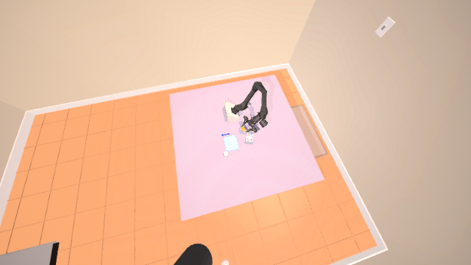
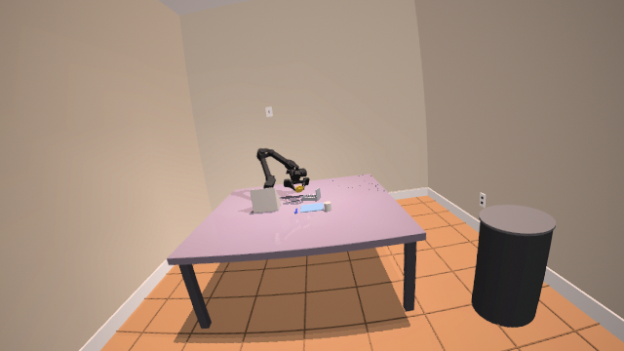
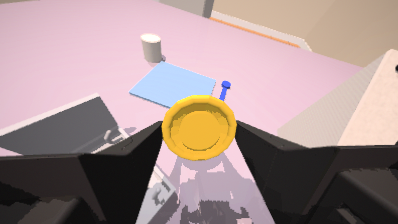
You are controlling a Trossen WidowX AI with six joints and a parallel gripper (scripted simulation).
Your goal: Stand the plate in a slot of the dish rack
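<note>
Now: the dish rack 60 mm ahead of my gripper tip, 60 mm to the left of it and 70 mm below it. Also, from my gripper tip: light blue mat (100 mm ahead, 130 mm to the right, 90 mm below); then blue spoon (180 mm to the right, 90 mm below); then yellow plate (10 mm to the left).
</note>
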